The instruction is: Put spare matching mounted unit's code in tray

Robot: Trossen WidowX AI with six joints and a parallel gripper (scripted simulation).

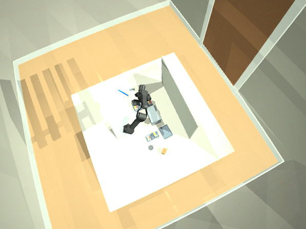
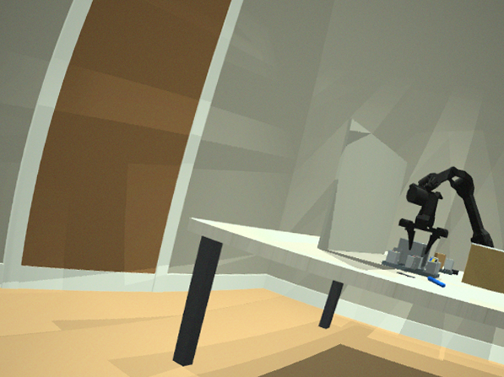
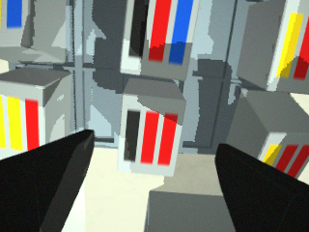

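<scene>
My gripper tip is now 3 cm above the grey spare block. From my gripper tip the other things lie so: tall white panel 29 cm ahead, 18 cm to the right, 16 cm above; grey rack 3 cm to the left, 6 cm below; blue pen 13 cm behind, 24 cm to the left, 6 cm below.
</scene>
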